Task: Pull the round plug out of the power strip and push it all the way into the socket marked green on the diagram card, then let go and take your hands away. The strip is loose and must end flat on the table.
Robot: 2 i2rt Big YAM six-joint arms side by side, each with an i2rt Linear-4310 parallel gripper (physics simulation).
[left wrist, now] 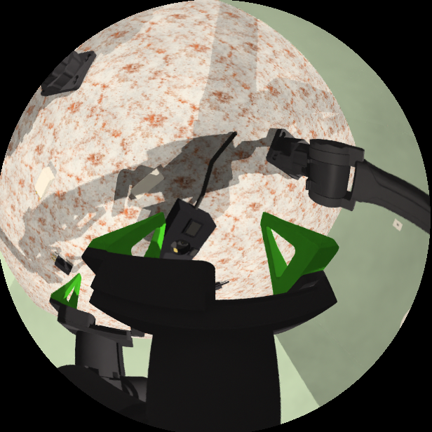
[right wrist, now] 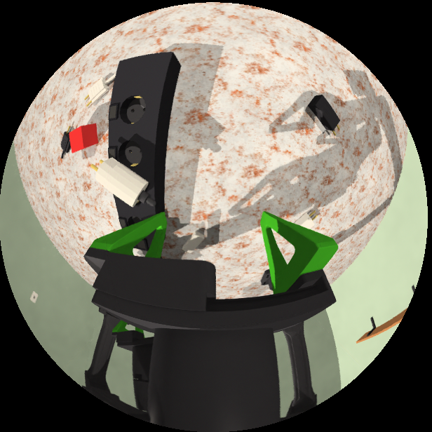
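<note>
The black power strip [left wrist: 189, 227] [right wrist: 142, 75] lies on the speckled table. Its corded end shows between the left gripper's fingers in the left wrist view; its sockets show at left in the right wrist view. A cream round plug [right wrist: 121, 181] is tilted across the strip, its prongs showing at its left end; whether it touches the strip I cannot tell. My left gripper [left wrist: 212, 217] is open and empty above the strip's corded end. My right gripper [right wrist: 213, 216] is open and empty, right of the plug and strip. No diagram card can be made out.
A red block [right wrist: 84, 137] and a small cream plug [right wrist: 97, 91] lie left of the strip. A black plug [right wrist: 324, 113] lies at the right, with another cream plug [right wrist: 306, 219] partly behind a finger. A black arm [left wrist: 330, 172] stands at right in the left wrist view.
</note>
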